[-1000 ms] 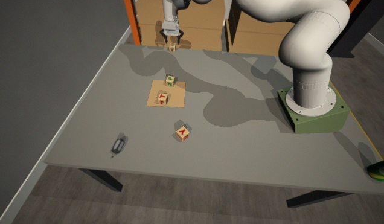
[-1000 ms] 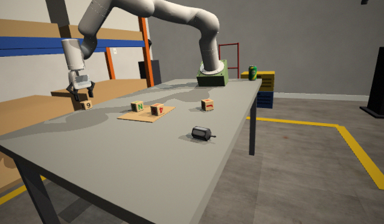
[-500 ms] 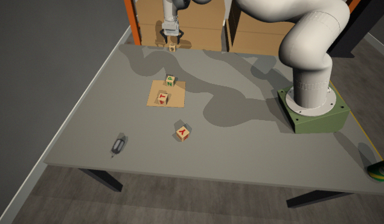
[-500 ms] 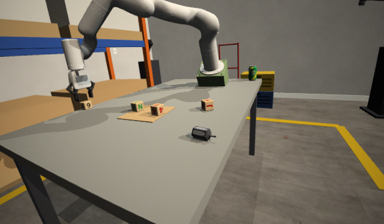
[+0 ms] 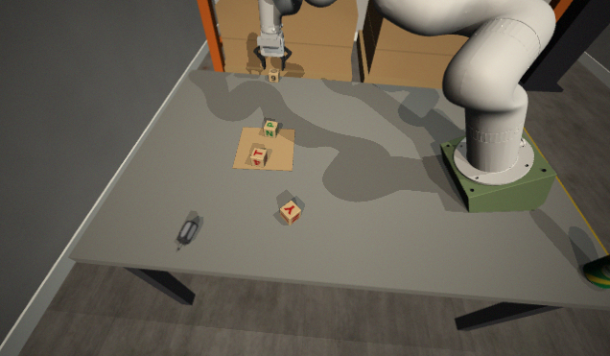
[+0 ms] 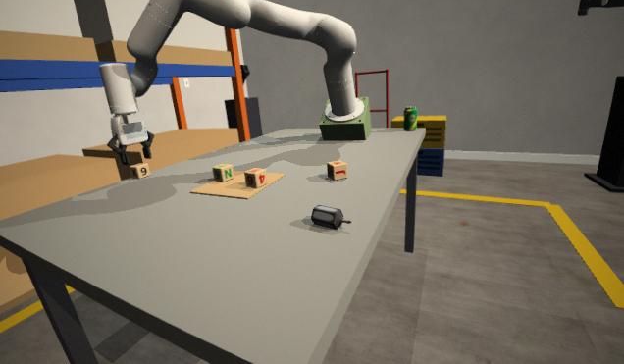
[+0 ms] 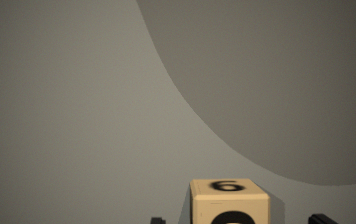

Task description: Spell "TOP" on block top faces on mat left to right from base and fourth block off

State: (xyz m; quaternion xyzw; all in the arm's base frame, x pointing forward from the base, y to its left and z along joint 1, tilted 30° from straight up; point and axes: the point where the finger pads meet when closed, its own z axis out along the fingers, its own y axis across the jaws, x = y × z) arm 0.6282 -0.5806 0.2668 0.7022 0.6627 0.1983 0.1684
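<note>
My hand is 430 mm to the right of the tan mat and 70 mm above it. Also, from my hand: dark motor (780 mm to the left, 180 mm ahead, 50 mm below); P block (360 mm to the left, 40 mm below, 20 mm behind); green can (920 mm behind, 870 mm to the left, 10 mm below).
</note>
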